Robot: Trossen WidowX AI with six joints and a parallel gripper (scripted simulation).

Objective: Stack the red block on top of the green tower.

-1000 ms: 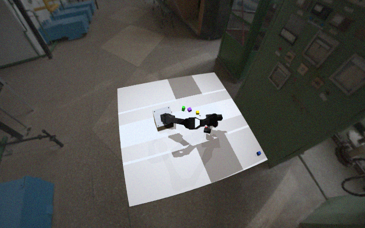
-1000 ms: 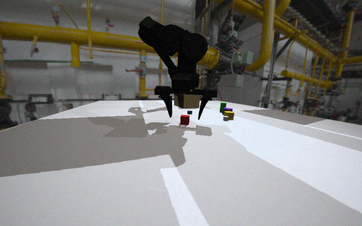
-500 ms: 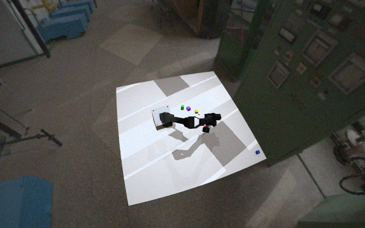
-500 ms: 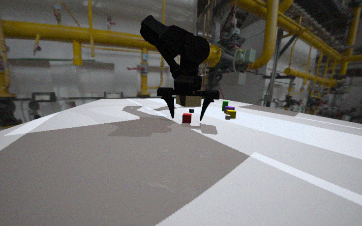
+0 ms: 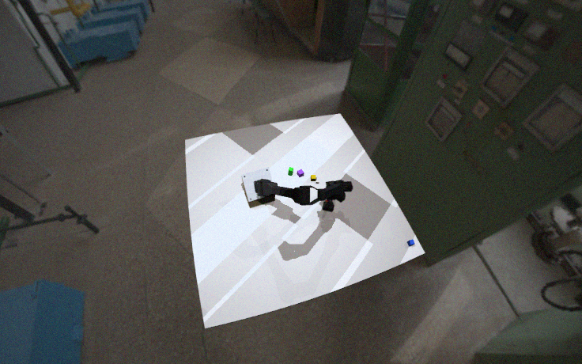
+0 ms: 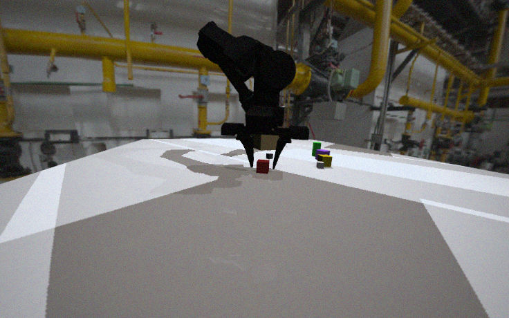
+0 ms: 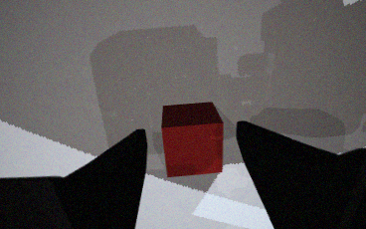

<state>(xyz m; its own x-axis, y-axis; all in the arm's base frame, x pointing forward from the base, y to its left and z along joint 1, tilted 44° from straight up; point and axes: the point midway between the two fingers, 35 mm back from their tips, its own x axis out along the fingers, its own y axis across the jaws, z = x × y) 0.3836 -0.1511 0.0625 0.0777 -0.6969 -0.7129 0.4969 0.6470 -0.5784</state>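
Now: gripper tip 26 cm to the right of the purple block, 9 cm past it and 1 cm below it. Also, from my gripper tip: yellow block (20 cm to the left, 2 cm behind, 1 cm above); then small black block (14 cm behind, 8 cm to the left); then red block (right at my gripper tip).
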